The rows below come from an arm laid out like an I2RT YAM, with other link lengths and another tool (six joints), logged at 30 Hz.
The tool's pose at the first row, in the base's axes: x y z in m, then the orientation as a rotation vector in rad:
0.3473, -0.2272, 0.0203, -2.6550, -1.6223, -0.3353
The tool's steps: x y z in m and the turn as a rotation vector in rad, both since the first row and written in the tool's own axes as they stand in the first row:
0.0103, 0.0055, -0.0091, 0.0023, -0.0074, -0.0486
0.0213, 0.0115, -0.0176, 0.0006, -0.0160, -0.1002
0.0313, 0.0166, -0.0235, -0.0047, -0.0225, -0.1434
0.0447, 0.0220, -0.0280, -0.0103, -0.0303, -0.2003
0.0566, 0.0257, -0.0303, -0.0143, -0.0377, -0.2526
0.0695, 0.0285, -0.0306, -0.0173, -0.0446, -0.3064
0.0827, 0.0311, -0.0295, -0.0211, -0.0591, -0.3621
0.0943, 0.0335, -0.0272, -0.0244, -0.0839, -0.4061
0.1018, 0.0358, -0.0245, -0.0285, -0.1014, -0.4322
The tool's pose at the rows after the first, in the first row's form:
0.3551, -0.2218, 0.0317, -2.6219, -1.6906, -0.3247
0.3637, -0.2159, 0.0427, 2.5778, 1.7567, 0.3147
0.3716, -0.2102, 0.0508, 2.5302, 1.8038, 0.3091
0.3814, -0.2015, 0.0583, 2.4675, 1.8653, 0.3016
0.3895, -0.1931, 0.0631, 2.4093, 1.9206, 0.2934
0.3976, -0.1831, 0.0661, 2.3490, 1.9767, 0.2850
0.4059, -0.1725, 0.0678, 2.2832, 2.0299, 0.2668
0.4135, -0.1632, 0.0680, 2.2270, 2.0655, 0.2349
0.4193, -0.1573, 0.0670, 2.1915, 2.0834, 0.2140

